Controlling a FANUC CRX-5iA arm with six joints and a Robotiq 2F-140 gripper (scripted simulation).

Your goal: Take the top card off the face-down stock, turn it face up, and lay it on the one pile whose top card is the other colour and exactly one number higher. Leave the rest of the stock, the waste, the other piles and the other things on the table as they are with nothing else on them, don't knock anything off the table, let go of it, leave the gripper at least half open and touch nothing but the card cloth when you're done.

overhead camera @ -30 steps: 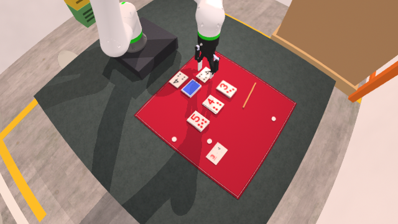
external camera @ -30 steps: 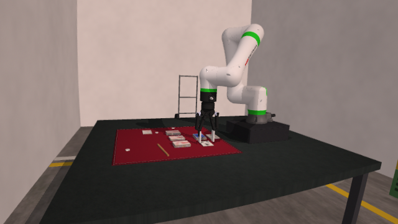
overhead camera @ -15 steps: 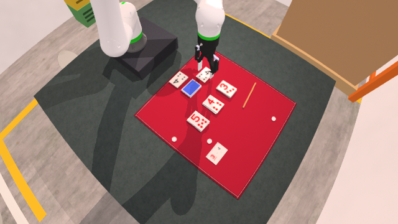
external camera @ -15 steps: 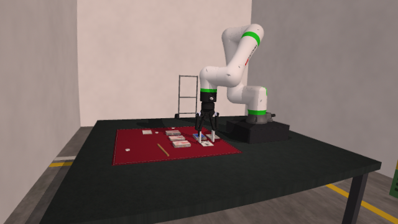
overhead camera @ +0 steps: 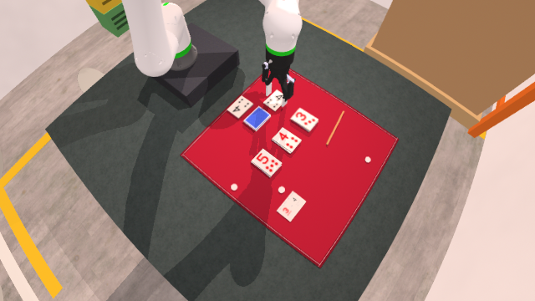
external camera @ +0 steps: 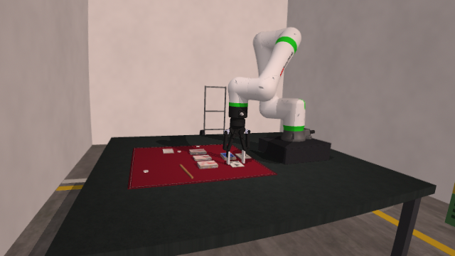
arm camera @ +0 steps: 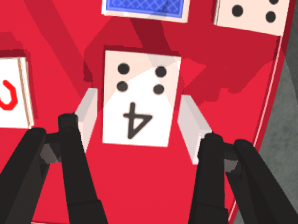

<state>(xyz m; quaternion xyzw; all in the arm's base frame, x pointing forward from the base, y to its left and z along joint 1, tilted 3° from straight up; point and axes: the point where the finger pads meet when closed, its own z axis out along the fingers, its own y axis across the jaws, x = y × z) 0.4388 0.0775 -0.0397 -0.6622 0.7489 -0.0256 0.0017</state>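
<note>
Now: the red 5 card 250 mm to the right of my hand, 120 mm ahead of it and 20 mm below it. Round my hand: red card cloth (170 mm ahead, 140 mm to the right, 50 mm below); then red 4 card (140 mm to the right, 130 mm ahead, 20 mm below); then wooden stick (260 mm ahead, 30 mm below, 20 mm to the left).
</note>
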